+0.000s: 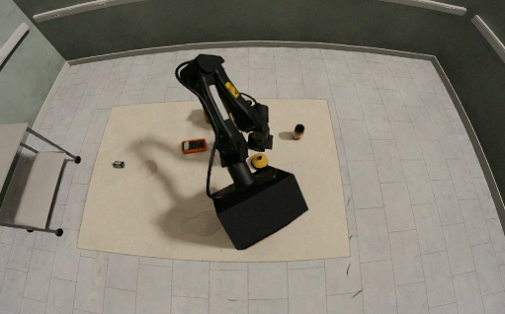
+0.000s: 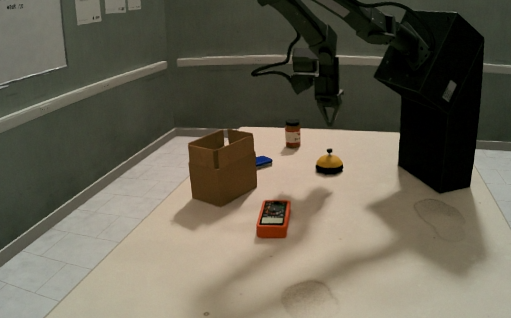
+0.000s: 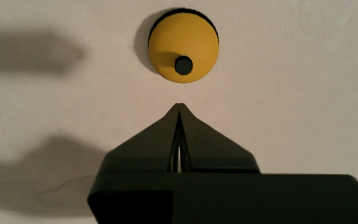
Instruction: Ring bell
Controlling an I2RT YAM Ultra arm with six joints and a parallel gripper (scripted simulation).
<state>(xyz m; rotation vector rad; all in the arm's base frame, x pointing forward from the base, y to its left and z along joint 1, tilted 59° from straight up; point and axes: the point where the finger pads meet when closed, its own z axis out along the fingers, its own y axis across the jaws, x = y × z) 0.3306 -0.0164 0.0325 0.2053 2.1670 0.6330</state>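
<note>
My hand is 90 mm above the bell button. Round my hand: jar: 190 mm ahead, 170 mm to the right, 100 mm below; blue object: 220 mm ahead, 130 mm below, 50 mm to the left; bell: 100 mm below.
</note>
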